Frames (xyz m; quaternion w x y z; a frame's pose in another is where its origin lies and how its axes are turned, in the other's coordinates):
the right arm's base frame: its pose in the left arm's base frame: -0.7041 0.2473 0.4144 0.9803 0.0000 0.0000 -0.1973
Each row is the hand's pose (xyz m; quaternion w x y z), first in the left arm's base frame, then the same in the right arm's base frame.
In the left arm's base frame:
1: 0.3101 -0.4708 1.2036 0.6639 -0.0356 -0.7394 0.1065
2: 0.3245 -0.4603 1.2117 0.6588 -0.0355 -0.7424 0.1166
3: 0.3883 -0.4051 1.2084 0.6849 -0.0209 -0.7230 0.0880
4: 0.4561 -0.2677 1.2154 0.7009 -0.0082 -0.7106 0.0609
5: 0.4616 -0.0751 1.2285 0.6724 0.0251 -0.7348 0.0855
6: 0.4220 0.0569 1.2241 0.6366 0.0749 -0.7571 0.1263
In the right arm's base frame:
1: 1.2130 -0.2698 0.7892 0.6298 0.1110 -0.7319 0.2354
2: 1.2223 -0.2546 0.7973 0.6228 0.1117 -0.7348 0.2443
3: 1.2597 -0.1790 0.7940 0.6541 0.1222 -0.7129 0.2214
4: 1.2691 -0.0261 0.8010 0.6751 0.1322 -0.6983 0.1980
5: 1.1997 0.1537 0.8141 0.6423 0.1696 -0.7154 0.2165
6: 1.1121 0.2601 0.8097 0.5992 0.2228 -0.7274 0.2494

